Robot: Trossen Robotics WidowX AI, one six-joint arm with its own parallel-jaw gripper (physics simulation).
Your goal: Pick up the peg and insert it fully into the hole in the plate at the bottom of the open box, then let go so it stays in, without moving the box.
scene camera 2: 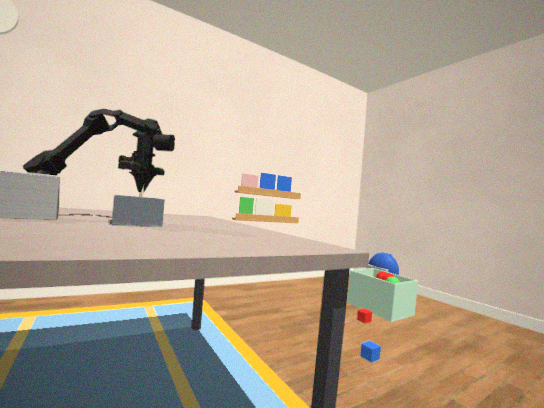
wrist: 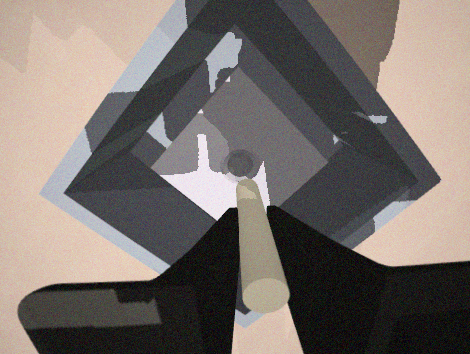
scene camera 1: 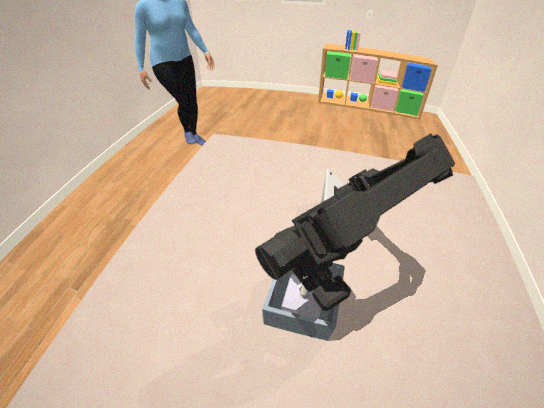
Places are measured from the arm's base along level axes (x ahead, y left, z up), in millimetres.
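Pixels of known places: gripper, between the fingertips: [scene camera 2: 141, 192] [wrist: 252, 215] [scene camera 1: 305, 285]; arm's base, origin of its link: [scene camera 2: 36, 188].
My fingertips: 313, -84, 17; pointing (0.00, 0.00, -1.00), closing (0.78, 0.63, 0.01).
For each thing: its middle in the pictures, then the offset to it from my fingertips, as dx, dy, dz. Level surfaces: height alone.
- pale tan peg, middle of its body: [wrist: 253, 223] [scene camera 1: 305, 284] +1, -1, +5
- open grey box, middle of its body: [wrist: 239, 161] [scene camera 1: 304, 295] [scene camera 2: 137, 210] -6, +4, -67
- pale plate, middle of its body: [wrist: 238, 156] [scene camera 1: 303, 298] -6, +4, -82
- table, height of its surface: dz -116
My gripper [scene camera 1: 309, 287] [scene camera 2: 142, 189] [wrist: 252, 215] is shut on the pale tan peg [scene camera 1: 303, 290] [wrist: 257, 245], which points down. The fingertips are near the rim of the open grey box [scene camera 1: 295, 322] [scene camera 2: 137, 212] [wrist: 105, 231] in scene camera 2, and the peg's lower end is hidden behind the wall there. In the wrist view the pale plate [wrist: 280, 135] lies at the box bottom, mostly shaded. Its round hole [wrist: 240, 163] shows just above the peg's lower tip, so the tip appears beside the hole, not in it. I cannot tell whether the tip touches the plate.
The box stands on the table [scene camera 1: 175, 300] [scene camera 2: 200, 237]. The arm's base is on a grey block [scene camera 2: 30, 195] at the left in scene camera 2. A person [scene camera 1: 172, 65] stands beyond the table, near a shelf unit [scene camera 1: 385, 53]. A green toy bin [scene camera 2: 382, 295] is on the floor.
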